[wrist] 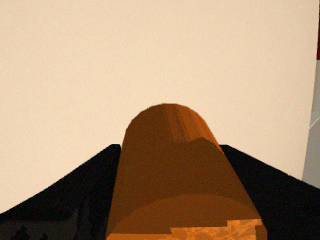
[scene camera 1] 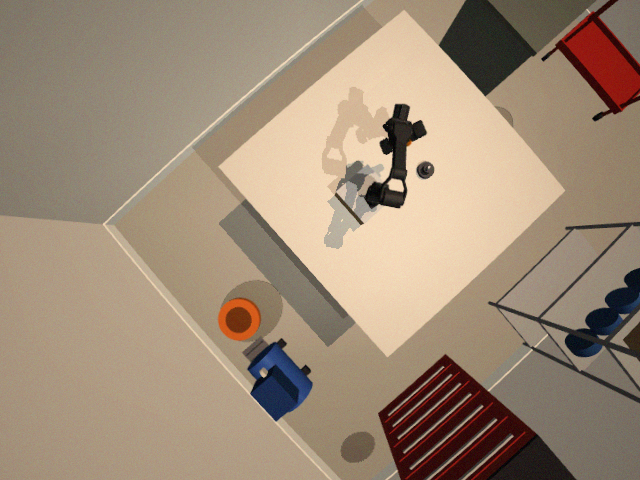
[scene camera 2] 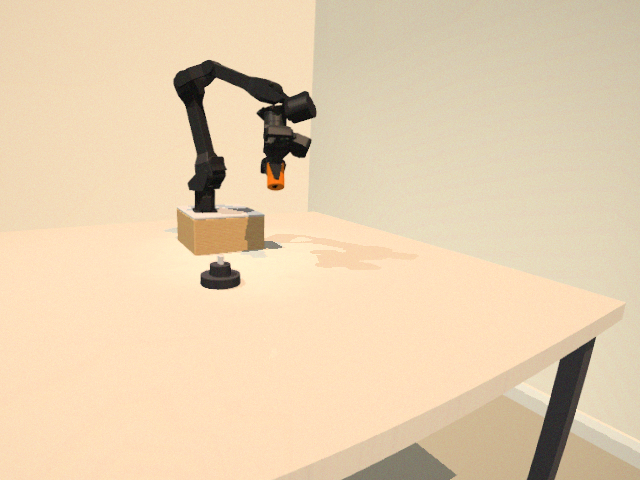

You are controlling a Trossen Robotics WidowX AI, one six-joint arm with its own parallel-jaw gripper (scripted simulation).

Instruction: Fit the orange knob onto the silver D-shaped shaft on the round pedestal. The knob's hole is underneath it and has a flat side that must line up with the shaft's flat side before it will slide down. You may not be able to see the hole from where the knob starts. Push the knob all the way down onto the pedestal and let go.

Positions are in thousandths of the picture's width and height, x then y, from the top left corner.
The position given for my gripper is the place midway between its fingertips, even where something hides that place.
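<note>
I can see my gripper (scene camera 2: 430, 382), and the wrist view (wrist: 530, 644) shows it too. What it carries is an orange knob (wrist: 539, 715). A black round pedestal (scene camera 2: 345, 576) is in sight as well.
</note>
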